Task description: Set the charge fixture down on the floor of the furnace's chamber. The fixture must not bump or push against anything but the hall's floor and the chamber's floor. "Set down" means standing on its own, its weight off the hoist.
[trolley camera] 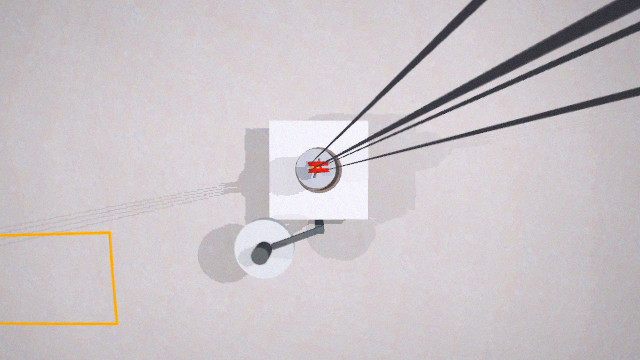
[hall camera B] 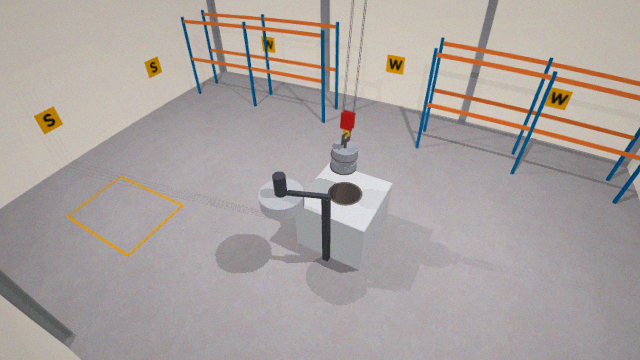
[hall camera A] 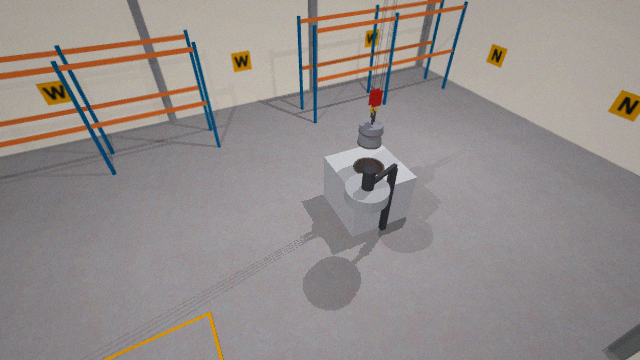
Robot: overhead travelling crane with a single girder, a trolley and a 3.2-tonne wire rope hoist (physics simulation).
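Observation:
The charge fixture [hall camera A: 370,137] [hall camera B: 344,160] [trolley camera: 325,181], a grey round stack, hangs upright from the hook [hall camera A: 373,111] [hall camera B: 346,135] [trolley camera: 315,167] below the red block, which holds it. It is above the white furnace [hall camera A: 402,175] [hall camera B: 375,187] [trolley camera: 285,135], apart from its top. In the trolley camera view it covers most of the round chamber opening [hall camera A: 367,164] [hall camera B: 345,194]; a dark crescent of the opening shows at its right and lower right, so it sits slightly left within the outline. The chamber's floor is hidden.
The round furnace lid [hall camera A: 354,194] [hall camera B: 280,204] [trolley camera: 281,260] is swung aside on a dark arm and post [hall camera A: 389,200] [hall camera B: 326,230] [trolley camera: 297,238]. Blue and orange racks [hall camera A: 315,75] [hall camera B: 323,75] stand by the W wall. A yellow outline [hall camera A: 160,334] [hall camera B: 152,191] [trolley camera: 113,280] marks the hall floor.

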